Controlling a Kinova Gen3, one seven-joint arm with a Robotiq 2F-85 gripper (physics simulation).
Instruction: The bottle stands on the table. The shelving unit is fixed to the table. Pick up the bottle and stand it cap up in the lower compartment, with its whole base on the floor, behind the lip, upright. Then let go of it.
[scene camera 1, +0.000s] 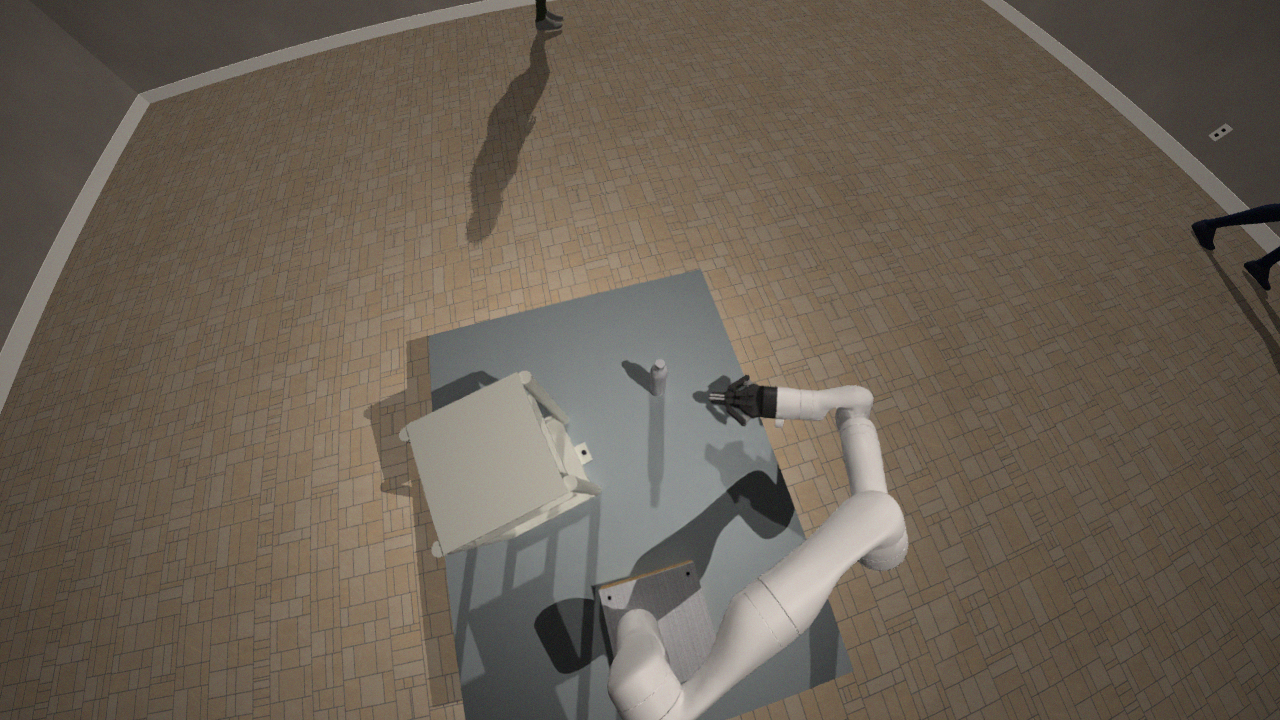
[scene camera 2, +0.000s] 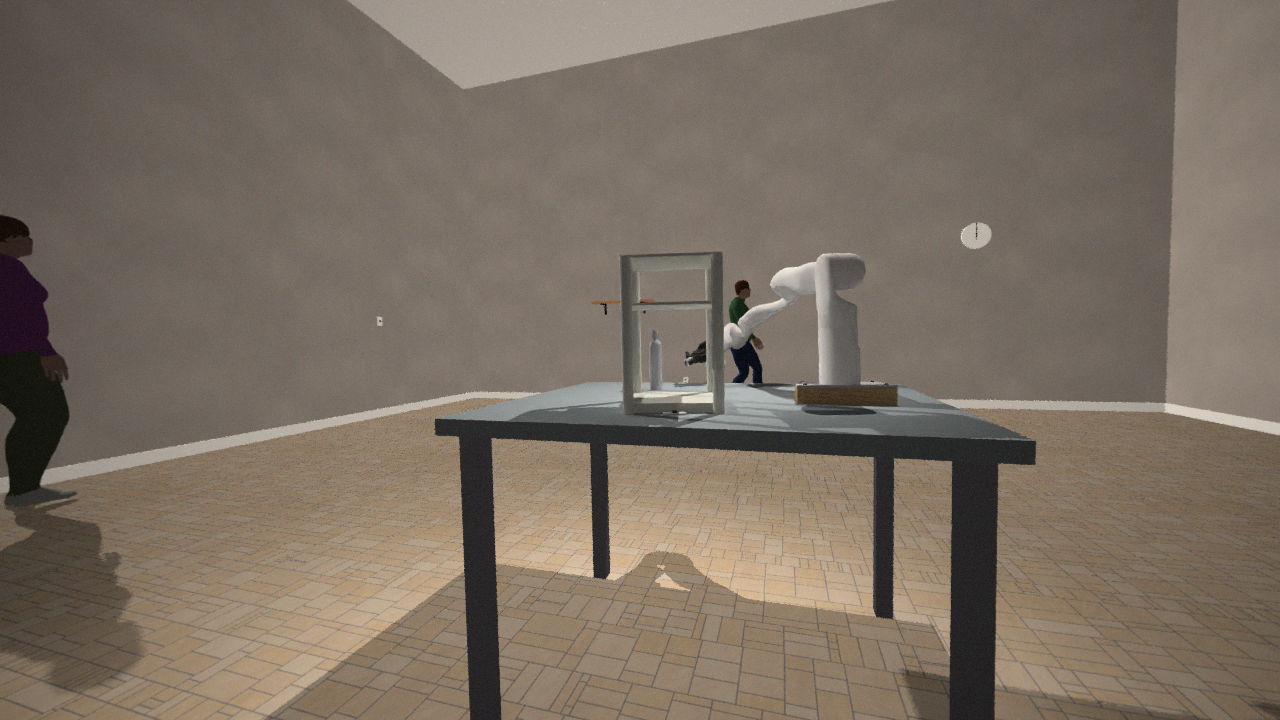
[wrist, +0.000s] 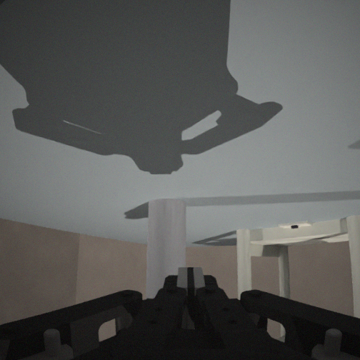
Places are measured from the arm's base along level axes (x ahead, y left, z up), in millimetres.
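Pixels of known places: gripper, between the fingertips: (scene camera 1: 709, 397) (scene camera 2: 685, 363); arm's base, origin of its link: (scene camera 1: 638, 632) (scene camera 2: 838, 384).
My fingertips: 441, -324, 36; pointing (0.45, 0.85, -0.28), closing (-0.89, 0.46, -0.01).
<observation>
For each thing: its top centre in the pictures, then the offset to it from my fingertips, as dx, dy, dz. "pt": a spot on its surface instead. Level surfaces: height alone.
- pale grey bottle, centre of its top: (scene camera 1: 660, 363) (scene camera 2: 655, 330) +82, +106, +115
- blue-grey table, height of its surface: dz -79
- off-white shelving unit, centre of its top: (scene camera 1: 481, 457) (scene camera 2: 671, 261) -43, +462, +276
- lower compartment's floor, height of its surface: dz -58
- unit's middle shelf, a spot on its surface: (scene camera 2: 671, 305) pt -54, +530, +164
- small tab, a spot on its surface: (scene camera 1: 582, 453) pt -25, +344, -71
The pale grey bottle (scene camera 1: 658, 379) (scene camera 2: 656, 365) (wrist: 166, 240) stands upright, cap up, on the blue-grey table (scene camera 1: 617, 317) (scene camera 2: 537, 410). My gripper (scene camera 1: 713, 396) (scene camera 2: 687, 359) (wrist: 189, 283) is shut with nothing between its fingers. Its fingertips point toward the bottle and are a short way apart from it, above the table. In the wrist view the bottle is beyond the fingertips, a little to the left, and its upper part is hidden. The off-white shelving unit (scene camera 1: 487, 465) (scene camera 2: 628, 340) (wrist: 244, 255) stands on the bottle's other side. Its lower compartment's floor (scene camera 2: 673, 402) shows in scene camera 2.
The unit's middle shelf (scene camera 2: 671, 305) lies above the lower compartment. A small tab (scene camera 1: 582, 453) with a dark spot sits at the unit's base. The arm's base plate (scene camera 1: 680, 617) (scene camera 2: 845, 394) is at the table's other end. People stand on the room's floor away from the table.
</observation>
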